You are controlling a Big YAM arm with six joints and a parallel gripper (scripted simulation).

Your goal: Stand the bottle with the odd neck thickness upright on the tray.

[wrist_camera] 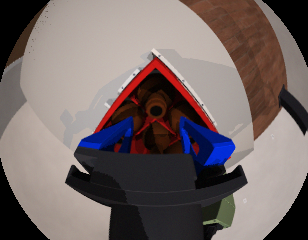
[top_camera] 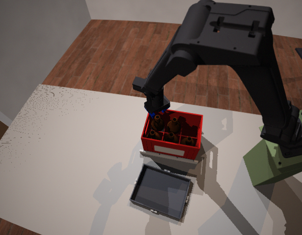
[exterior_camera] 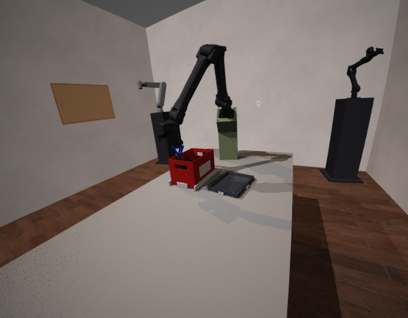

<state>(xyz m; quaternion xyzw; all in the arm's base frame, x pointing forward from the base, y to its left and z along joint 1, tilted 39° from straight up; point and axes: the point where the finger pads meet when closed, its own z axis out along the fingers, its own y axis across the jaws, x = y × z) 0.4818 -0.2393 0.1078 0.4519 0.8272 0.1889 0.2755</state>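
The brown bottle is 110 mm below my hand, 90 mm to the left of it and 20 mm ahead of it. Also, from my hand: dark grey tray 330 mm to the left, 180 mm below, 20 mm behind; then crate 110 mm below, 80 mm behind, 60 mm to the left.
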